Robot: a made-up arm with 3 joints. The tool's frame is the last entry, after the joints.
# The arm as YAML. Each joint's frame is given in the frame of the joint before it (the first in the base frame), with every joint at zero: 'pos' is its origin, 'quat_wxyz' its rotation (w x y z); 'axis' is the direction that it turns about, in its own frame. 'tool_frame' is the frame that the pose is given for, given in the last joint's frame.
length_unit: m
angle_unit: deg
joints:
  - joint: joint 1
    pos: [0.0, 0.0, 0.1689]
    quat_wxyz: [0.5, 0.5, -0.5, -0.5]
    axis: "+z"
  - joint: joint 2
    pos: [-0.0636, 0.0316, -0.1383]
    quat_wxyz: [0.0, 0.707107, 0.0, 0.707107]
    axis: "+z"
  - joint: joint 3
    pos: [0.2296, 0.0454, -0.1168]
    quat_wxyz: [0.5, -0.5, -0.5, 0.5]
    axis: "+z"
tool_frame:
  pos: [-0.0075, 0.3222, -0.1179]
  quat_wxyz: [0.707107, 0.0, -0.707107, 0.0]
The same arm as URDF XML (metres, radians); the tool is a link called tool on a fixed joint. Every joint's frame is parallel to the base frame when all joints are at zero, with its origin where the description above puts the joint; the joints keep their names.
<robot name="arm">
  <joint name="joint 1" type="continuous">
    <parent link="base"/>
    <child link="link1"/>
    <origin xyz="0 0 0.1689"/>
    <axis xyz="-1 0 0"/>
  </joint>
  <joint name="joint 2" type="continuous">
    <parent link="link1"/>
    <child link="link2"/>
    <origin xyz="0.1383 0.0636 0.0316"/>
    <axis xyz="0 -1 0"/>
  </joint>
  <joint name="joint 3" type="continuous">
    <parent link="link2"/>
    <child link="link3"/>
    <origin xyz="-0.2296 0.1168 -0.0454"/>
    <axis xyz="1 0 0"/>
  </joint>
  <joint name="tool_fixed" type="fixed">
    <parent link="link3"/>
    <child link="tool"/>
    <origin xyz="-0.1179 0.3222 0.0075"/>
  </joint>
  <link name="base"/>
  <link name="link1"/>
  <link name="link2"/>
  <link name="link3"/>
  <link name="tool"/>
</robot>

